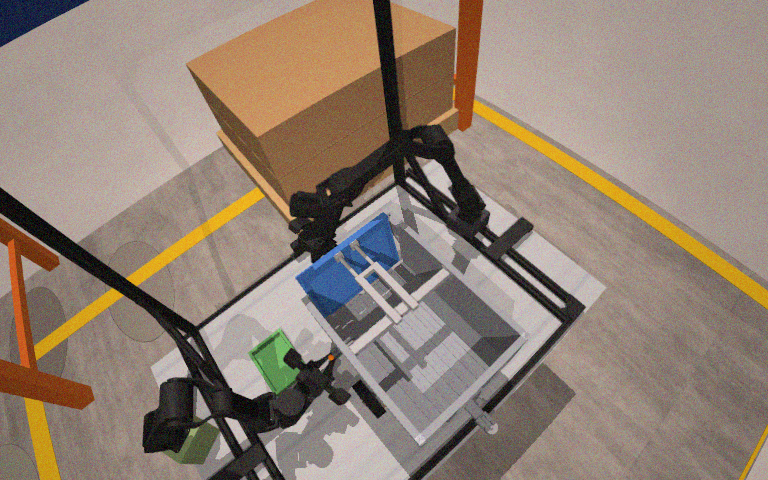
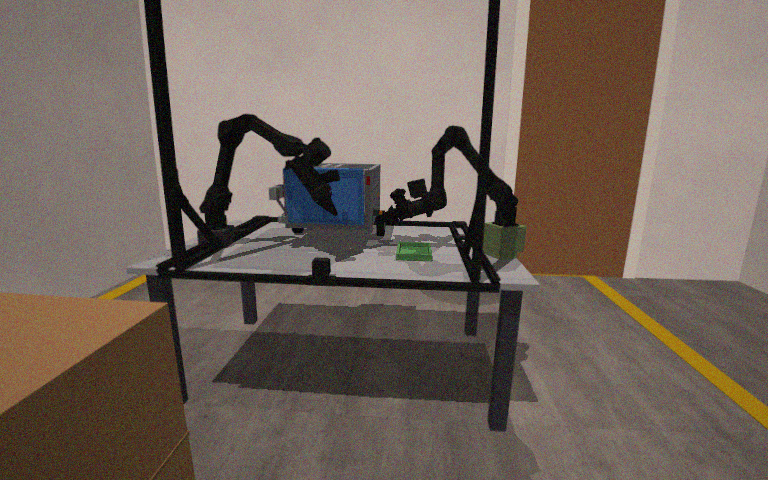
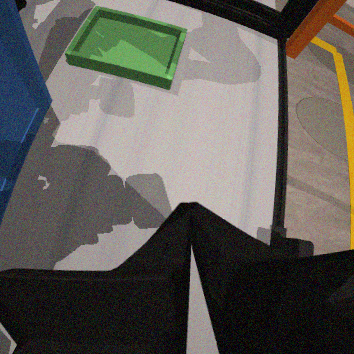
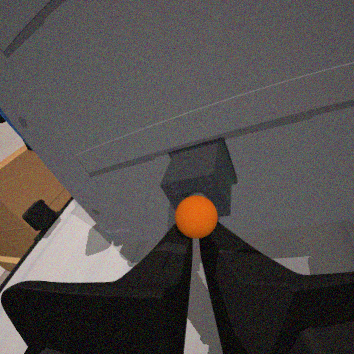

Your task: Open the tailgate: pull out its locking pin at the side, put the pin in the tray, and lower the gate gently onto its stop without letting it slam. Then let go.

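Places are measured from the left arm's base along level axes (x down, y right, z back), in centimetres.
Pixels of known places: left gripper, fingertip midpoint: (image 1: 313,262) (image 2: 336,215) (image 3: 187,210); right gripper, fingertip midpoint: (image 2: 375,219) (image 4: 194,221); left arm's base, link origin: (image 1: 468,213) (image 2: 216,227); right arm's base, link origin: (image 1: 175,435) (image 2: 505,224).
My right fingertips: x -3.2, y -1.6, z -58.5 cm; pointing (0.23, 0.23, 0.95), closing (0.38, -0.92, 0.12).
For each thing: its top centre in the pictures, then the offset to it from my right fingertips. "*": a spot on its surface instead.
- grey truck bed, surface spot: (image 1: 472,386) * dx -18.5, dy -31.6, dz +12.3 cm
- dark block, surface spot: (image 4: 200,167) * dx -3.5, dy -1.6, dz -0.8 cm
- green tray, top centre: (image 3: 129,37) (image 1: 277,360) (image 2: 414,247) dx +7.3, dy +13.0, dz -13.4 cm
The blue tailgate (image 1: 387,240) (image 2: 352,198) (image 3: 17,100) stands upright, closing the end of the grey truck bed (image 1: 472,386). The locking pin's orange ball knob (image 1: 331,357) (image 2: 380,212) (image 4: 196,216) sits at a dark block (image 4: 200,167) on the bed's side; its shaft is mostly hidden. My right gripper (image 1: 332,362) (image 2: 380,217) (image 4: 194,221) is shut on the pin right at the knob. My left gripper (image 2: 335,213) (image 3: 187,210) is shut and empty, pointing down in front of the tailgate; contact cannot be told. The green tray (image 1: 272,361) (image 2: 414,252) (image 3: 125,50) lies flat and empty.
Pale arms (image 1: 404,294) run across the bed to the gate. A green block (image 1: 195,444) (image 2: 504,240) is by the right arm's base. A small black box (image 2: 321,267) sits at the table's near edge. Black frame posts (image 2: 490,113) rise beside the table. Stacked cartons (image 1: 322,73) stand beyond it.
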